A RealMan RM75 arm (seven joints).
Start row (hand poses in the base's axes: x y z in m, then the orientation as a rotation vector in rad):
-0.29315, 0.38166, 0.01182, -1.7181, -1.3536, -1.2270
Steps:
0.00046, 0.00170, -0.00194, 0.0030, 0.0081, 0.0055
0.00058, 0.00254, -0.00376, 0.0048, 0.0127, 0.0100
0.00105, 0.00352, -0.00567, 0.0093, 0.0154, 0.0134
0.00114, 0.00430, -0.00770, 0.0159, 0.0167, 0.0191
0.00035, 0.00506, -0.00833, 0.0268, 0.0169, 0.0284
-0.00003, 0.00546, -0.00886, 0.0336, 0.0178, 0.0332
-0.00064, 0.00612, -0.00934, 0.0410, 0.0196, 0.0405
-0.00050, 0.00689, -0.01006, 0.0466, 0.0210, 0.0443
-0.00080, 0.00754, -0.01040, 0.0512, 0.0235, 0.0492
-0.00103, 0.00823, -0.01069, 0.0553, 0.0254, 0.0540
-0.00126, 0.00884, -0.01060, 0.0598, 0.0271, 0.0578
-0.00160, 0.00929, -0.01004, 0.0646, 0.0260, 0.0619
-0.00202, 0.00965, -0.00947, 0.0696, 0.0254, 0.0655
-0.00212, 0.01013, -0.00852, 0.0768, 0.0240, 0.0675
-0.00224, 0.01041, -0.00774, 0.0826, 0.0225, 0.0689
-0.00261, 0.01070, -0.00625, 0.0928, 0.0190, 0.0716
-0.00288, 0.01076, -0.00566, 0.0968, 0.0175, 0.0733
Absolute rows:
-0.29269, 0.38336, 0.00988, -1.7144, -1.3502, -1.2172
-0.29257, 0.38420, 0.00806, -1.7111, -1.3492, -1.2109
-0.29210, 0.38518, 0.00615, -1.7061, -1.3463, -1.2085
-0.29201, 0.38596, 0.00412, -1.6971, -1.3440, -1.2072
-0.29280, 0.38672, 0.00349, -1.6816, -1.3413, -1.2070
-0.29318, 0.38712, 0.00296, -1.6731, -1.3385, -1.2067
-0.29379, 0.38778, 0.00248, -1.6624, -1.3364, -1.2043
-0.29365, 0.38855, 0.00176, -1.6559, -1.3335, -1.2034
-0.29395, 0.38920, 0.00142, -1.6494, -1.3316, -1.2003
-0.29418, 0.38989, 0.00113, -1.6432, -1.3304, -1.1977
-0.29441, 0.39050, 0.00122, -1.6375, -1.3283, -1.1960
-0.29475, 0.39095, 0.00178, -1.6303, -1.3277, -1.1970
-0.29517, 0.39131, 0.00235, -1.6235, -1.3264, -1.1979
-0.29527, 0.39179, 0.00330, -1.6164, -1.3226, -1.2015
-0.29539, 0.39207, 0.00408, -1.6106, -1.3196, -1.2049
-0.29576, 0.39236, 0.00557, -1.5999, -1.3149, -1.2114
-0.29603, 0.39242, 0.00616, -1.5952, -1.3136, -1.2138

